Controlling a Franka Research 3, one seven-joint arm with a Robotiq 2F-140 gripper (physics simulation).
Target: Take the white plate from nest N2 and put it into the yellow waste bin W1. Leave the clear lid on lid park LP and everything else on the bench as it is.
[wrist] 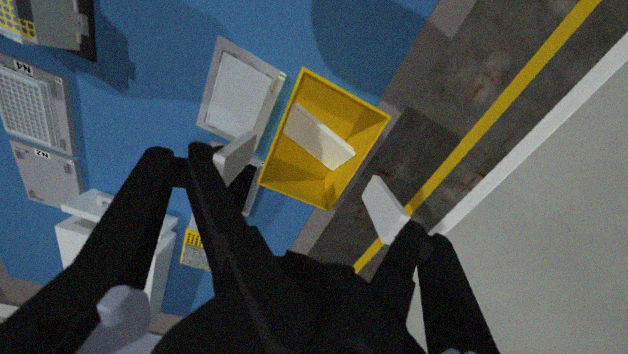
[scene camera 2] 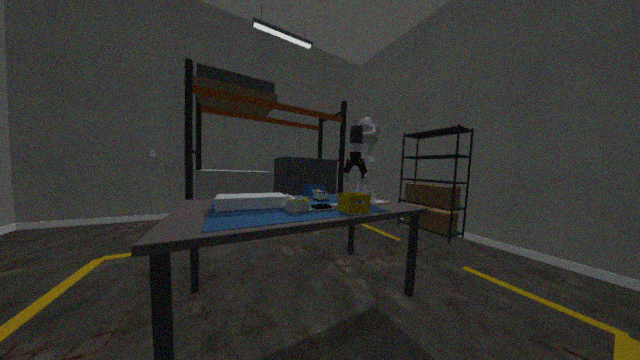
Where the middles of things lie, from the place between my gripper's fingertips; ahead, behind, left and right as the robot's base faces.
I see the white plate [wrist: 302,127] 10 mm ahead of my hand, 10 mm to the left of it and 150 mm below it. Round my hand: yellow-topped white box [wrist: 193,254] (370 mm ahead, 100 mm to the right, 150 mm below); lid park LP [wrist: 241,54] (20 mm ahead, 140 mm to the right, 190 mm below); clear lid [wrist: 239,93] (20 mm ahead, 140 mm to the right, 180 mm below).
